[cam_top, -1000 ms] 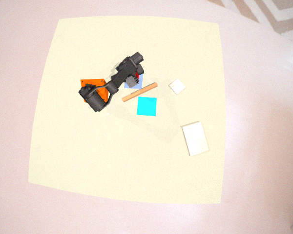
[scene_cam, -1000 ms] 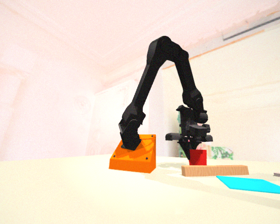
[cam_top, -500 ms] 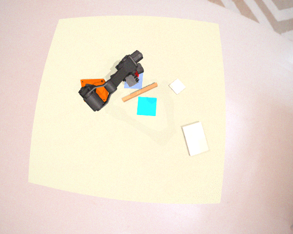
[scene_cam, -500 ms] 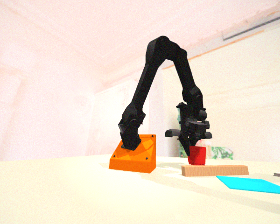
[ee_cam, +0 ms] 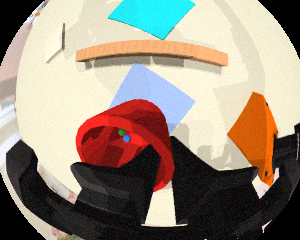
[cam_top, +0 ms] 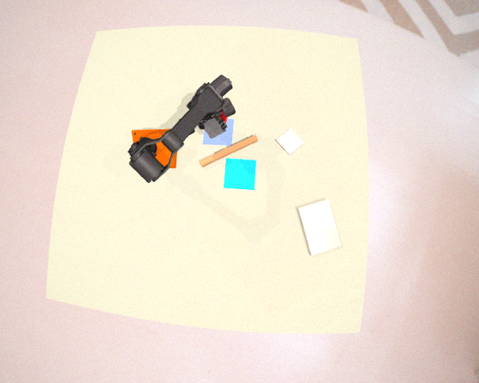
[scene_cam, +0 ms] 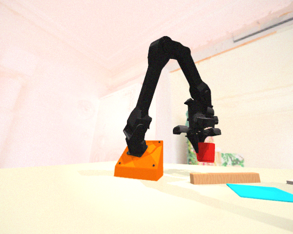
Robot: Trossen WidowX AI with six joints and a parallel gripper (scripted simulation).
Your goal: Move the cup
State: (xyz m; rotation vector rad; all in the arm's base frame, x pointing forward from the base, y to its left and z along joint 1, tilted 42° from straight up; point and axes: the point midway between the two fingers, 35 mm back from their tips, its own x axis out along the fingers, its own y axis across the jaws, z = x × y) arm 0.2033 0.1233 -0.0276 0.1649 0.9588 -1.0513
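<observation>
Now: the cyan pad 13 cm ahead of my gripper tip, 14 cm to the right of it and 9 cm below it. Round my gripper tip: wooden bar 8 cm ahead, 6 cm to the right, 8 cm below; red cup 2 cm ahead, 2 cm to the left; small white block 30 cm ahead, 2 cm to the left, 8 cm below.
</observation>
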